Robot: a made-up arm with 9 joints. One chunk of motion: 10 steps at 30 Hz.
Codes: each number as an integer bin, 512 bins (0 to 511) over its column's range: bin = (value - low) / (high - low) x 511, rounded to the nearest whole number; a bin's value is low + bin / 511 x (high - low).
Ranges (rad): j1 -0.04..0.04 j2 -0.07..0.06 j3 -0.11..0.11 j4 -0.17..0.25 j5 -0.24..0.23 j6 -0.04..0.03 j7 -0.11..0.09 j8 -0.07..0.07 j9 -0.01..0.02
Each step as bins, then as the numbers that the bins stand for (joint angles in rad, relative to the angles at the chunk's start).
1 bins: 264 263 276 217 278 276 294 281 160
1 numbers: 0.0013 -0.0031 0.0088 0.0084 0.0157 -0.0022 0.0051 0.0070 -0.0006
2 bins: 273 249 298 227 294 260 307 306 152
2 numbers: 0.0027 -0.0067 0.0183 0.0166 0.0304 -0.0044 0.0102 0.0138 -0.0011
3 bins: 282 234 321 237 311 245 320 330 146
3 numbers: 0.0041 -0.0105 0.0282 0.0248 0.0460 -0.0064 0.0152 0.0204 -0.0014
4 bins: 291 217 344 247 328 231 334 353 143
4 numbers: 0.0056 -0.0148 0.0381 0.0330 0.0617 -0.0084 0.0207 0.0267 -0.0016
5 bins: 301 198 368 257 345 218 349 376 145
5 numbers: 0.0071 -0.0196 0.0484 0.0412 0.0773 -0.0101 0.0266 0.0330 -0.0015
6 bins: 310 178 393 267 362 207 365 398 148
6 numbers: 0.0085 -0.0247 0.0592 0.0495 0.0930 -0.0116 0.0329 0.0390 -0.0013
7 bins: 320 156 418 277 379 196 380 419 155
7 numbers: 0.0101 -0.0303 0.0700 0.0577 0.1086 -0.0132 0.0387 0.0448 -0.0009
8 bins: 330 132 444 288 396 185 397 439 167
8 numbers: 0.0117 -0.0364 0.0812 0.0667 0.1242 -0.0147 0.0454 0.0503 -0.0002
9 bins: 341 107 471 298 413 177 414 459 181
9 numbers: 0.0134 -0.0428 0.0928 0.0749 0.1399 -0.0158 0.0520 0.0558 0.0006
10 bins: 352 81 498 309 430 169 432 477 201
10 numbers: 0.0151 -0.0494 0.1044 0.0840 0.1555 -0.0168 0.0591 0.0607 0.0018
